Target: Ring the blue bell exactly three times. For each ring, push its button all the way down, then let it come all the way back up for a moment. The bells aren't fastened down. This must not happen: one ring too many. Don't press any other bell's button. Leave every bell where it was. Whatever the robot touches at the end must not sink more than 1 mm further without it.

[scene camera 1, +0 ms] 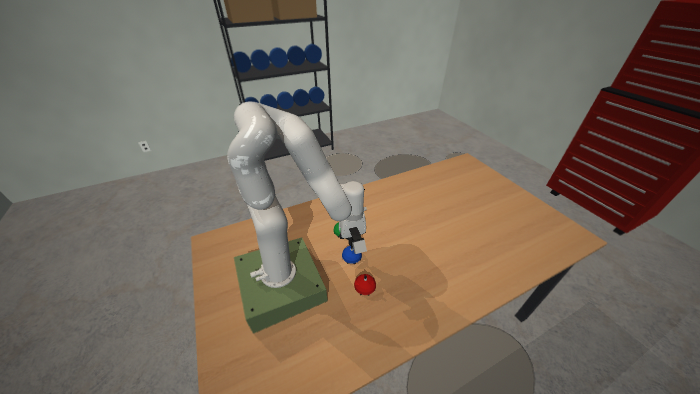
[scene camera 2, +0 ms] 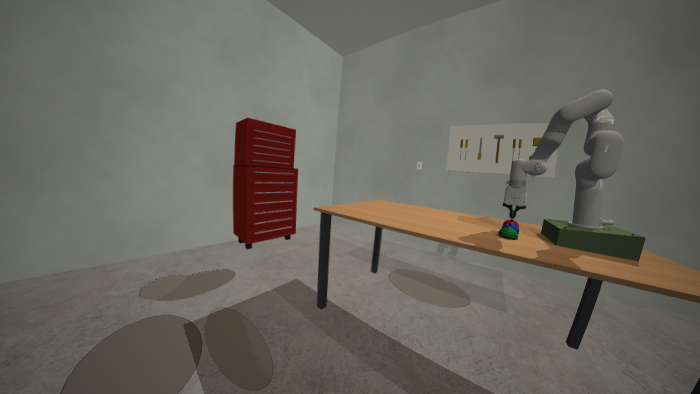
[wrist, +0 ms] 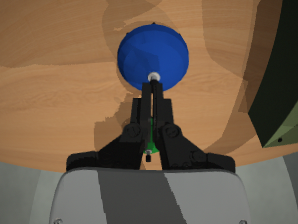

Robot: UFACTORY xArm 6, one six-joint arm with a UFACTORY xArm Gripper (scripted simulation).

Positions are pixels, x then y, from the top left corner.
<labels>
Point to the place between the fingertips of the gripper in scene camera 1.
At 352,245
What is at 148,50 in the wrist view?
A blue bell.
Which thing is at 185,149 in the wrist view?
The gripper.
</labels>
